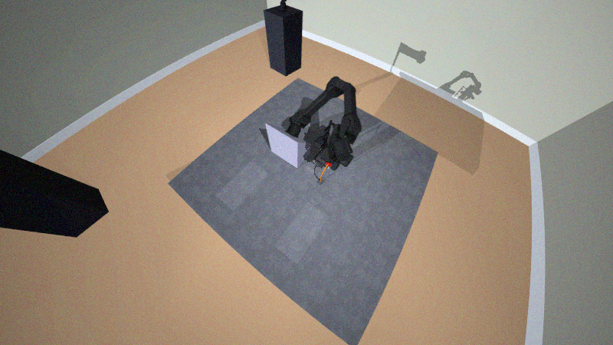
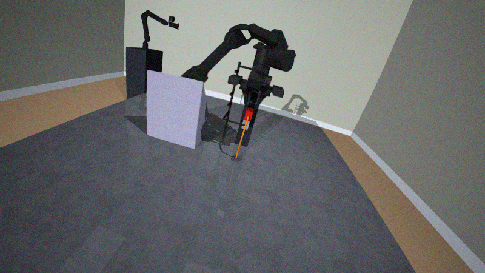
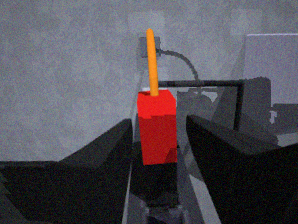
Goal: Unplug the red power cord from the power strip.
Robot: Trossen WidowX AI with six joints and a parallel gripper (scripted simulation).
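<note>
Right now the red plug is 30 mm to the left of my gripper tip, 10 mm below it and 10 mm behind it.
</note>
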